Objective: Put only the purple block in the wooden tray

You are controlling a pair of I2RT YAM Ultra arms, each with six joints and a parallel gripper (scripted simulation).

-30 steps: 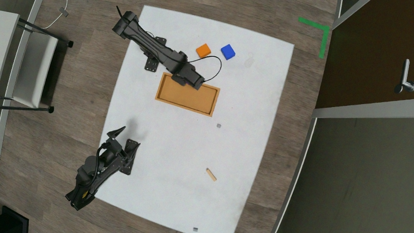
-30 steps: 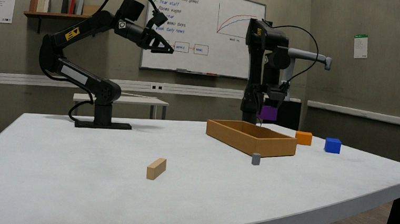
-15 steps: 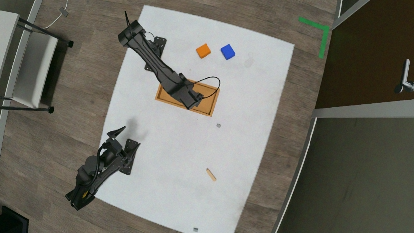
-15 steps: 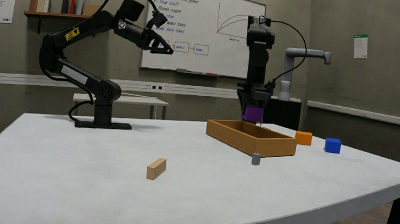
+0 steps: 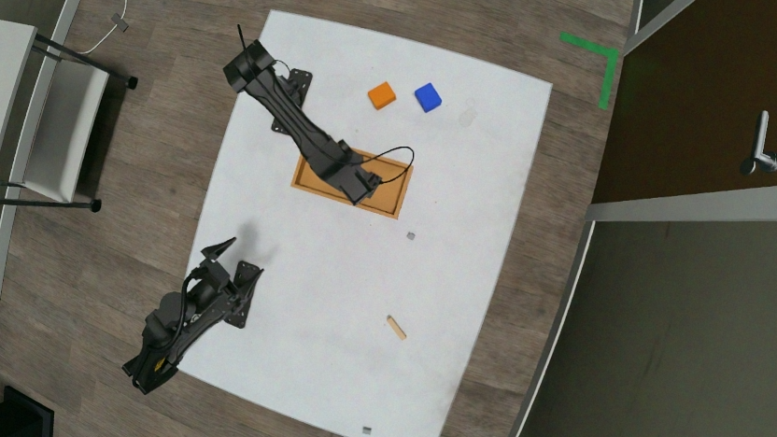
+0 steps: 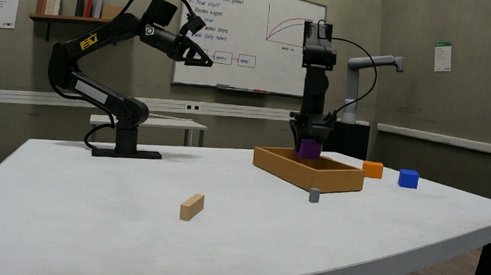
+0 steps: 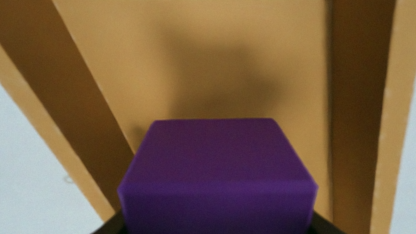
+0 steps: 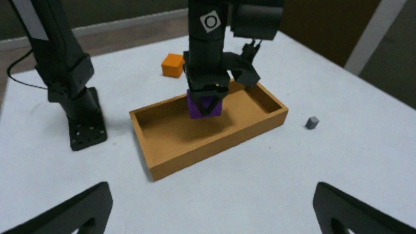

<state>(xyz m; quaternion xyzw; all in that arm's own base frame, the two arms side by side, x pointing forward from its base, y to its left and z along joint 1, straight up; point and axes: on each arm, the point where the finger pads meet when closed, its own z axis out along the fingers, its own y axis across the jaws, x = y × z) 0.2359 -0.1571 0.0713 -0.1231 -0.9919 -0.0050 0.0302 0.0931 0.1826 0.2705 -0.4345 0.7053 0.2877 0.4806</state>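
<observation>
My left hand is 60 mm above the wooden tray, 10 mm to the left of it and 10 mm short of it. Also, from my left hand: purple block (right at my left hand); then orange block (240 mm to the left, 50 mm below, 30 mm ahead); then blue block (260 mm to the left, 160 mm ahead, 50 mm below).
</observation>
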